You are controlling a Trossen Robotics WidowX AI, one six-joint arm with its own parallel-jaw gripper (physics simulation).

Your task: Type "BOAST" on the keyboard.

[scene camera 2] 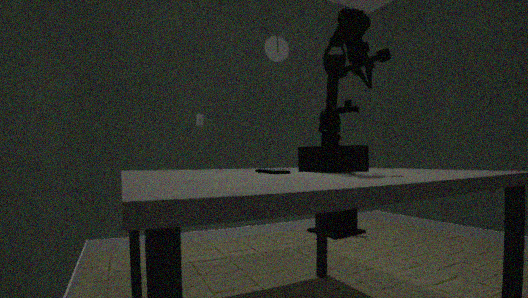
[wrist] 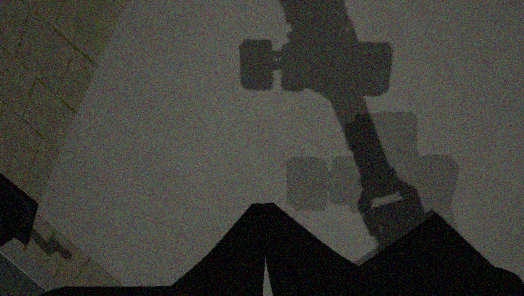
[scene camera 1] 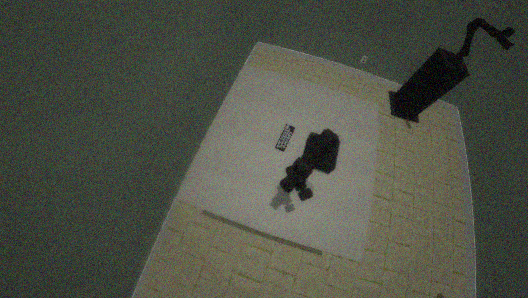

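Pixels of known places: gripper, between the fingertips: (scene camera 2: pixel 370 88) (wrist: pixel 262 213) (scene camera 1: pixel 298 188); arm's base, origin of its link: (scene camera 2: pixel 329 146).
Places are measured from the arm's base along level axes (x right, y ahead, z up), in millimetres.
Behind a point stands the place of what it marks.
A small black keyboard with pale keys (scene camera 1: pixel 285 137) {y 273, x 44, z -95 mm} (scene camera 2: pixel 272 171) {y 330, x -48, z -101 mm} lies flat on the pale table (scene camera 1: pixel 250 110) {y 591, x 217, z -111 mm} (scene camera 2: pixel 165 186) {y 793, x -367, z -111 mm}, beside the arm's dark base (scene camera 2: pixel 333 159) {y 100, x -131, z -59 mm}. It does not show in the wrist view; single letters are too small to read. My gripper (scene camera 2: pixel 370 86) {y 156, x -370, z 168 mm} (wrist: pixel 262 213) {y 156, x -370, z 168 mm} is shut and empty, its fingertips meeting at the lower middle of the wrist view. It points down and hangs high above the table, well above the keyboard's level and off to its side. In scene camera 1 the dark arm (scene camera 1: pixel 297 172) {y 209, x -357, z 392 mm} hides the fingertips.
A dark pedestal (scene camera 1: pixel 430 82) (scene camera 2: pixel 337 223) stands on the tiled floor beyond the table. The arm's shadow (wrist: pixel 320 65) {y 187, x -380, z -111 mm} falls across the tabletop in the wrist view. A black angular shape (wrist: pixel 435 255) {y 102, x -131, z -44 mm} fills its lower right. A round clock (scene camera 2: pixel 276 48) hangs on the wall.
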